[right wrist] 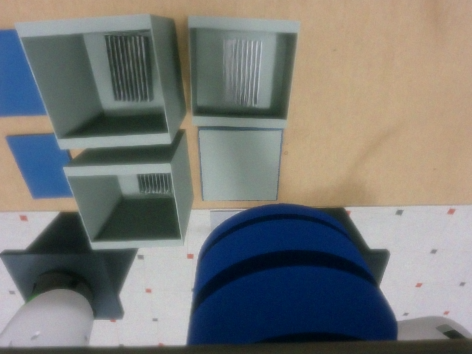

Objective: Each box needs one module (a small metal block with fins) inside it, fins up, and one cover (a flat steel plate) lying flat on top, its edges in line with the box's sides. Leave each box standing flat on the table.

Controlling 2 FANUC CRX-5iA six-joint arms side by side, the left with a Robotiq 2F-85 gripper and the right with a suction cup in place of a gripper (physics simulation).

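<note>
Three grey-green open-topped boxes show: a large one upper left, a smaller one below it, and one at upper centre. Each holds a finned module, fins up: the first module, the second module and the third module. A flat pale cover lies on a thin blue-edged pad, just below the upper-centre box. My right suction cup, with blue bellows, is in the lower centre; its lip is hidden, and no plate shows spread around it. My left gripper is not in view.
Two blue pads lie at the left of the tan table. Beyond the table edge are dark pedestals and white arm parts. A pale strip shows beside the suction cup.
</note>
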